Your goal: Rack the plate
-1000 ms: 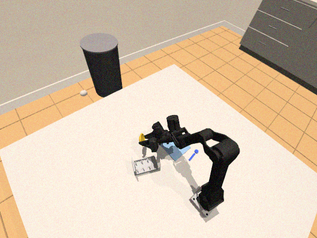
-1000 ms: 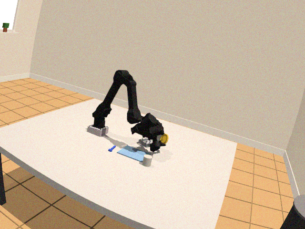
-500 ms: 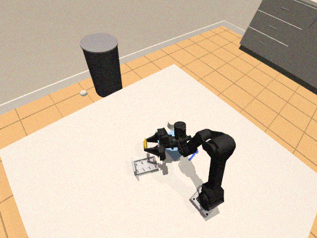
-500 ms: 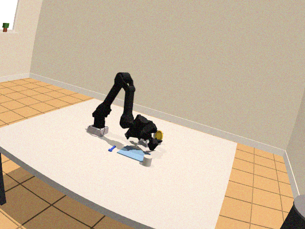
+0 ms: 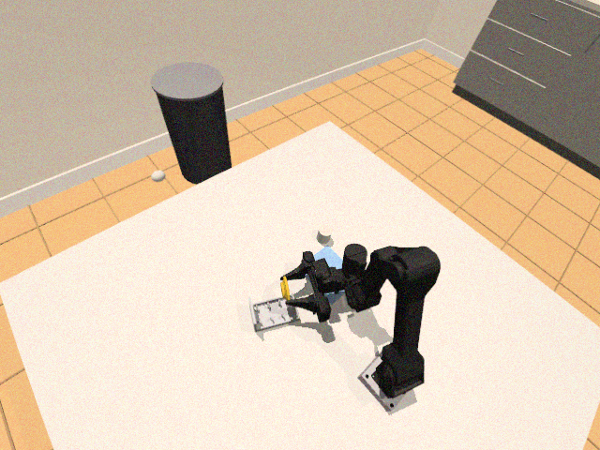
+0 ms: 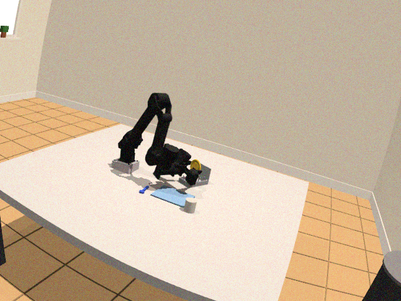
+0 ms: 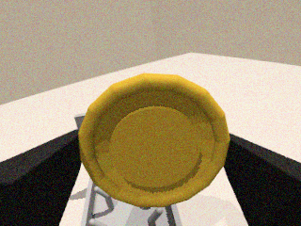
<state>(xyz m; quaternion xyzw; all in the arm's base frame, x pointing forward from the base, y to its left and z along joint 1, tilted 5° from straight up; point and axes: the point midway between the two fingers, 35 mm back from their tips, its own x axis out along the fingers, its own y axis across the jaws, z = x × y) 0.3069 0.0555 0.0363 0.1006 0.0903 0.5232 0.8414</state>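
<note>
My gripper tip is now 70 mm above the grey dish rack, 30 mm to the right of it and 10 mm past it. The rest, counted from my gripper tip: white cup (240 mm to the right, 90 mm ahead, 70 mm below); yellow plate (10 mm to the right); light blue mat (170 mm to the right, 90 mm below, 10 mm behind).
</note>
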